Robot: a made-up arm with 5 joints. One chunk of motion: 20 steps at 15 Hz.
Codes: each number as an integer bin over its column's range. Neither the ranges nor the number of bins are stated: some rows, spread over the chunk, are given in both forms.
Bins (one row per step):
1: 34 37 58 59 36 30
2: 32 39 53 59 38 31
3: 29 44 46 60 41 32
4: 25 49 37 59 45 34
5: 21 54 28 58 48 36
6: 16 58 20 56 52 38
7: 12 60 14 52 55 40
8: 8 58 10 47 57 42
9: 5 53 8 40 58 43
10: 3 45 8 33 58 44
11: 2 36 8 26 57 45
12: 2 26 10 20 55 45
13: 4 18 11 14 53 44
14: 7 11 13 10 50 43
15: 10 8 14 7 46 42
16: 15 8 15 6 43 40
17: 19 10 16 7 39 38
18: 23 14 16 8 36 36
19: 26 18 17 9 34 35
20: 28 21 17 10 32 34
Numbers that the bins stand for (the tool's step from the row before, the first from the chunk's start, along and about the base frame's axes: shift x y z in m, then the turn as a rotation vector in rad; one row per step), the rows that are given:
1: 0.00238 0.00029 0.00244 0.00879 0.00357 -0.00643
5: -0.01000 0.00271 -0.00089 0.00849 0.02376 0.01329
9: -0.02524 0.00257 -0.00311 0.00306 0.04059 0.03629
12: -0.02810 -0.00129 -0.00289 -0.00297 0.03554 0.04286
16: -0.01571 -0.00386 -0.00233 -0.00719 0.01535 0.02643
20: -0.00333 -0.00200 -0.00211 -0.00598 -0.00316 0.00671
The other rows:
2: 0.00048 0.00057 0.00189 0.00879 0.00694 -0.00314
3: -0.00238 0.00129 0.00111 0.00910 0.01198 0.00014
4: -0.00619 0.00200 0.00011 0.00879 0.01871 0.00671
6: -0.01476 0.00329 -0.00178 0.00789 0.03049 0.01986
7: -0.01857 0.00357 -0.00244 0.00668 0.03554 0.02643
8: -0.02238 0.00329 -0.00289 0.00517 0.03890 0.03300
10: -0.02714 0.00143 -0.00311 0.00095 0.04059 0.03957
11: -0.02810 0.00014 -0.00311 -0.00116 0.03890 0.04286
13: -0.02619 -0.00243 -0.00278 -0.00478 0.03217 0.03957
14: -0.02333 -0.00343 -0.00256 -0.00598 0.02713 0.03629
15: -0.02048 -0.00386 -0.00244 -0.00689 0.02040 0.03300
17: -0.01190 -0.00357 -0.00222 -0.00689 0.00862 0.01986
18: -0.00810 -0.00300 -0.00222 -0.00659 0.00357 0.01329
19: -0.00524 -0.00243 -0.00211 -0.00629 0.00021 0.01000

